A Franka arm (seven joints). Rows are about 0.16 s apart.
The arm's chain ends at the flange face. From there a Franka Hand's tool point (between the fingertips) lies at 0.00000 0.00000 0.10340 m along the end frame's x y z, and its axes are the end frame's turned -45 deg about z.
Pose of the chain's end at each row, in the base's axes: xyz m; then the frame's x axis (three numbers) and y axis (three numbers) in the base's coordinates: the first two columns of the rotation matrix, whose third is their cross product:
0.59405 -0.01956 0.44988 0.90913 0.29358 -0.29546 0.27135 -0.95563 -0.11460
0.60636 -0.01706 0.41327 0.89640 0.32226 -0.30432 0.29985 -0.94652 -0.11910
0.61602 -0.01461 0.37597 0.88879 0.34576 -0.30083 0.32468 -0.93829 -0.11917
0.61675 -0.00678 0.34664 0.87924 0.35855 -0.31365 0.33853 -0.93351 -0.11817
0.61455 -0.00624 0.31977 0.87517 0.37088 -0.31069 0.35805 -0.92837 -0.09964
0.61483 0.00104 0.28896 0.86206 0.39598 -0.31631 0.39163 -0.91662 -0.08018
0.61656 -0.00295 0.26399 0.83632 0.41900 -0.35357 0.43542 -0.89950 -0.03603
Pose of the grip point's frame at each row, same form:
0.56138 -0.01708 0.35181 0.45098 0.88332 -0.12789 0.83473 -0.46814 -0.28996
0.57261 -0.01546 0.31555 0.42182 0.89716 -0.13097 0.84588 -0.44142 -0.29940
0.58257 -0.01376 0.27813 0.39889 0.90796 -0.12845 0.85805 -0.41898 -0.29698
0.58209 -0.00702 0.24922 0.38234 0.91362 -0.13823 0.86109 -0.40656 -0.30534
0.58090 -0.00873 0.22203 0.36566 0.91871 -0.14923 0.87202 -0.39420 -0.29015
0.58157 -0.00462 0.19122 0.33264 0.92815 -0.16697 0.88649 -0.36815 -0.28036
0.58211 -0.01575 0.16734 0.28348 0.93232 -0.22453 0.89926 -0.33976 -0.27549

